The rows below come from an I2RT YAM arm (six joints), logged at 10 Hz.
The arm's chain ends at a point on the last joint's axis. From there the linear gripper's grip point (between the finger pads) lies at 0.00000 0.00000 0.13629 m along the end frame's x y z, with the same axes.
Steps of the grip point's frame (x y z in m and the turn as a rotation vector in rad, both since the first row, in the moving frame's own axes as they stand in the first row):
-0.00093 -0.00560 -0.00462 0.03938 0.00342 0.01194
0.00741 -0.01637 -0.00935 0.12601 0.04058 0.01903
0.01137 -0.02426 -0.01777 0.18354 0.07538 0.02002
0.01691 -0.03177 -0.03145 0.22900 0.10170 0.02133
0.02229 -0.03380 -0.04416 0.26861 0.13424 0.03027
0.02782 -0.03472 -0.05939 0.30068 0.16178 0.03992
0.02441 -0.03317 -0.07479 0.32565 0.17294 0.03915
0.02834 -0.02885 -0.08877 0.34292 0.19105 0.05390
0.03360 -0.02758 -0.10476 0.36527 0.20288 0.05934
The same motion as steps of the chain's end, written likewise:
-0.00143 -0.00024 -0.00451 0.03938 0.00342 0.01194
0.00173 0.00070 -0.00816 0.12601 0.04058 0.01903
0.00091 0.00049 -0.01510 0.18354 0.07538 0.02002
0.00286 -0.00103 -0.02719 0.22900 0.10170 0.02133
0.00372 0.00198 -0.03806 0.26861 0.13424 0.03027
0.00539 0.00502 -0.05152 0.30068 0.16178 0.03992
0.00052 0.00975 -0.06563 0.32565 0.17294 0.03915
0.00173 0.01598 -0.07841 0.34292 0.19105 0.05390
0.00531 0.01993 -0.09304 0.36527 0.20288 0.05934

